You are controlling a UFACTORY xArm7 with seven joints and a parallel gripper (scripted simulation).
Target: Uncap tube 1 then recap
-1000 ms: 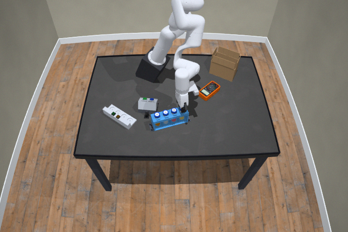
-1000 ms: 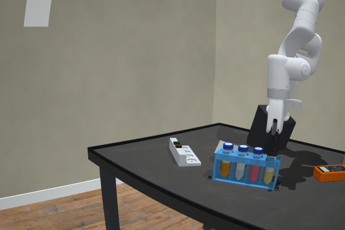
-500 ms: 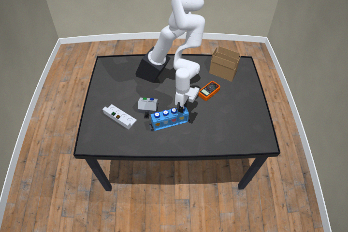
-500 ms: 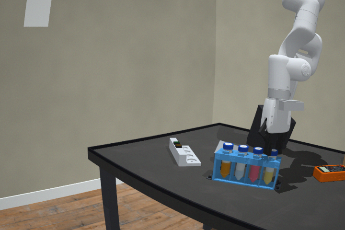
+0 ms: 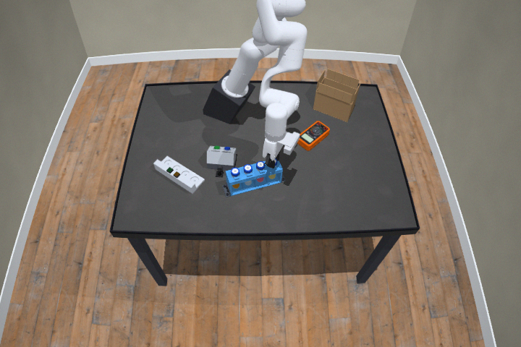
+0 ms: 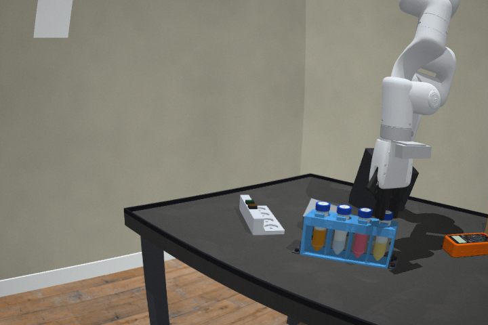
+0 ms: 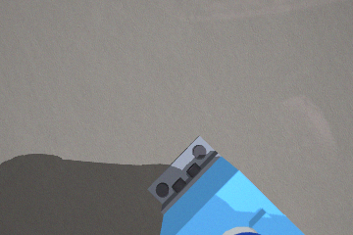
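Right now the cap 1 is 10 mm below my hand. The rest, counted from my hand: grey key housing 120 mm behind, 200 mm to the right, 80 mm below.
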